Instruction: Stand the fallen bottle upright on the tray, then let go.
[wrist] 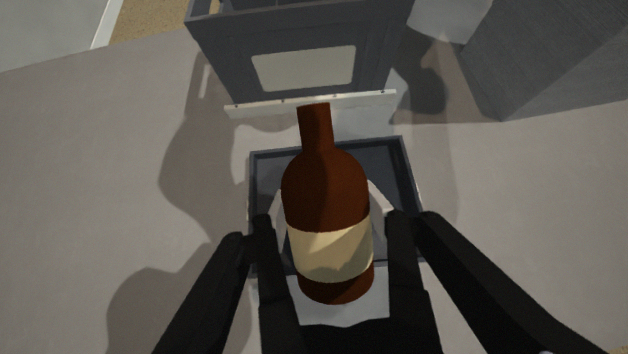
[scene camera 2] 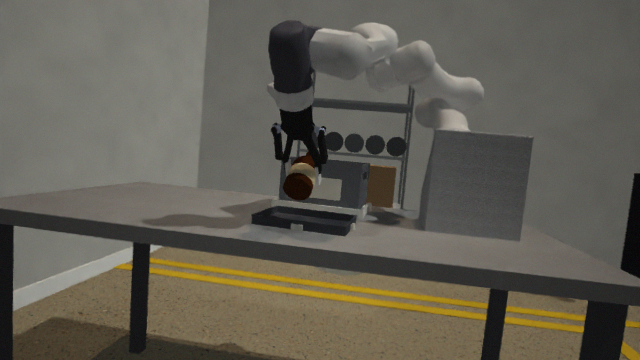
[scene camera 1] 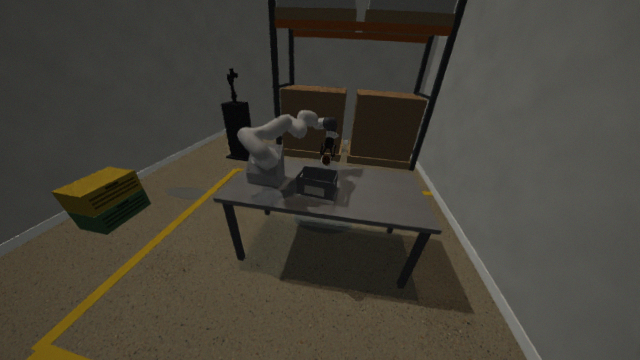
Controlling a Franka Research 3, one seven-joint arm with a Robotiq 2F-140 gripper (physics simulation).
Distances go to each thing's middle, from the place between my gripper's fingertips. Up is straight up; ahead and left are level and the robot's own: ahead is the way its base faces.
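You'd find the brown bottle (scene camera 2: 300,180) 20 mm above my hand and 20 mm to the left of it.
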